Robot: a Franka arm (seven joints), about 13 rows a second.
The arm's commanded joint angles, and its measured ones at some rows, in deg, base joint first. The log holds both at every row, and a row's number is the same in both.
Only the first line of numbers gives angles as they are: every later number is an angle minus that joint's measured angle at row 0.
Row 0, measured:
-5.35 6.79 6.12 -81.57 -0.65 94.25 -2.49
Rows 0 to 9, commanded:
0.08 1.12 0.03 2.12 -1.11 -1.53 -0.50
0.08 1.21 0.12 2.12 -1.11 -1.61 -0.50
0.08 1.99 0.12 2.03 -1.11 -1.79 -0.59
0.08 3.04 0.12 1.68 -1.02 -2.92 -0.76
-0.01 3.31 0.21 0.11 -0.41 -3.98 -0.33
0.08 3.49 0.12 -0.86 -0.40 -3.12 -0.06
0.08 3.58 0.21 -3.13 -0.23 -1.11 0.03
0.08 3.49 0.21 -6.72 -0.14 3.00 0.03
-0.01 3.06 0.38 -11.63 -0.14 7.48 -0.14
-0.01 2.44 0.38 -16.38 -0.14 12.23 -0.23
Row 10, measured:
0.06 4.40 0.13 -7.40 0.00 4.76 -0.01
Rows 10 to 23, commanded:
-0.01 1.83 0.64 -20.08 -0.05 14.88 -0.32
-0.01 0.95 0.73 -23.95 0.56 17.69 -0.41
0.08 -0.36 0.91 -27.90 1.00 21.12 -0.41
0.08 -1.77 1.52 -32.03 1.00 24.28 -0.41
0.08 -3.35 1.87 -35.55 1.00 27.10 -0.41
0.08 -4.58 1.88 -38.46 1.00 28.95 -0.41
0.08 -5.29 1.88 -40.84 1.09 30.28 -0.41
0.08 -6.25 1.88 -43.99 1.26 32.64 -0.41
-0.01 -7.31 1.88 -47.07 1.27 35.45 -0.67
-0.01 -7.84 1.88 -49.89 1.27 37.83 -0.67
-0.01 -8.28 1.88 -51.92 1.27 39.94 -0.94
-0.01 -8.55 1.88 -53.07 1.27 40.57 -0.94
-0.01 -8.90 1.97 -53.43 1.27 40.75 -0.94
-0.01 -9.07 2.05 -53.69 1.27 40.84 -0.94
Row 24, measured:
0.19 -6.23 1.83 -51.23 0.34 39.64 0.00
